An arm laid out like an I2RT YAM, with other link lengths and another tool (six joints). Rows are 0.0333 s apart.
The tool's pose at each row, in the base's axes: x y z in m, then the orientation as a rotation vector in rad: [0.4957, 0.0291, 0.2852, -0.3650, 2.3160, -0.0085]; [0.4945, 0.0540, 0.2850, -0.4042, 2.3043, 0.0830]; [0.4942, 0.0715, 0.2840, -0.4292, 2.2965, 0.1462]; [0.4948, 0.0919, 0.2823, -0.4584, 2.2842, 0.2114]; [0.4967, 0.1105, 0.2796, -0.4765, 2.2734, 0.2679]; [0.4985, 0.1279, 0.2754, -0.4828, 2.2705, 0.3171]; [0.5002, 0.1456, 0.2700, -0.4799, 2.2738, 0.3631]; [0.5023, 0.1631, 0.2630, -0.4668, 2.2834, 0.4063]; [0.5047, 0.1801, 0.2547, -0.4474, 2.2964, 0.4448]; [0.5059, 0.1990, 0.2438, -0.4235, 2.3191, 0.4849]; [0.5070, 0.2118, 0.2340, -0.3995, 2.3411, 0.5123]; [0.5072, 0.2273, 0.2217, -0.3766, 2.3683, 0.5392]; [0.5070, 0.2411, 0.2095, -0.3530, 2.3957, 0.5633]
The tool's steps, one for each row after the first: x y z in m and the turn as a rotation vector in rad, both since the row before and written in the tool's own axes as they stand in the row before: [-0.0056, 0.0242, 0.0019, -0.0771, -0.0165, -0.0015]; [-0.0037, 0.0167, 0.0037, -0.0529, -0.0097, 0.0006]; [-0.0045, 0.0189, 0.0064, -0.0557, -0.0122, -0.0025]; [-0.0040, 0.0164, 0.0085, -0.0461, -0.0109, 0.0030]; [-0.0024, 0.0149, 0.0098, -0.0375, -0.0045, 0.0106]; [-0.0013, 0.0147, 0.0113, -0.0324, 0.0001, 0.0174]; [-0.0001, 0.0138, 0.0130, -0.0271, 0.0043, 0.0250]; [0.0010, 0.0127, 0.0142, -0.0217, 0.0066, 0.0286]; [0.0036, 0.0141, 0.0163, -0.0213, 0.0153, 0.0346]; [0.0041, 0.0086, 0.0131, -0.0121, 0.0150, 0.0304]; [0.0062, 0.0104, 0.0157, -0.0118, 0.0206, 0.0306]; [0.0066, 0.0087, 0.0148, -0.0096, 0.0209, 0.0301]
